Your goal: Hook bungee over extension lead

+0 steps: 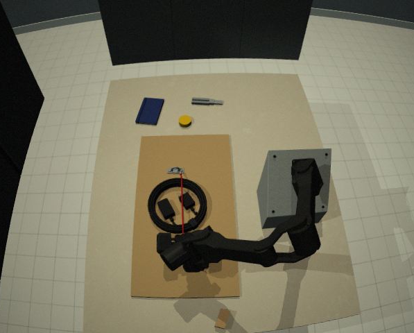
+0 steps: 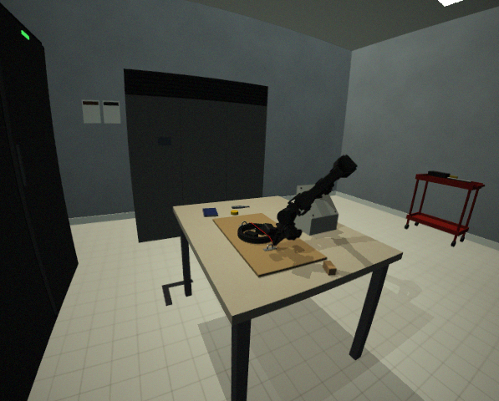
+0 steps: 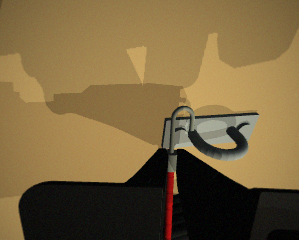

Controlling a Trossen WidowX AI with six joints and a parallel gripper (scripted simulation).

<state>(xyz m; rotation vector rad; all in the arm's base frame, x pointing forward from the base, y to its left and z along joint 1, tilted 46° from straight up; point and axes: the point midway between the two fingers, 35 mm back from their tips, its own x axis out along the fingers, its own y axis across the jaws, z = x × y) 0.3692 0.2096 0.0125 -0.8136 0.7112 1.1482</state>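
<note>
The extension lead coil lies 150 mm to the right of my hand, 30 mm below it and 20 mm ahead of it. Round my hand: small wooden block (240 mm to the left, 90 mm behind, 40 mm below); then board (150 mm to the right, 50 mm below); then yellow disc (530 mm to the right, 50 mm below, 20 mm behind).
</note>
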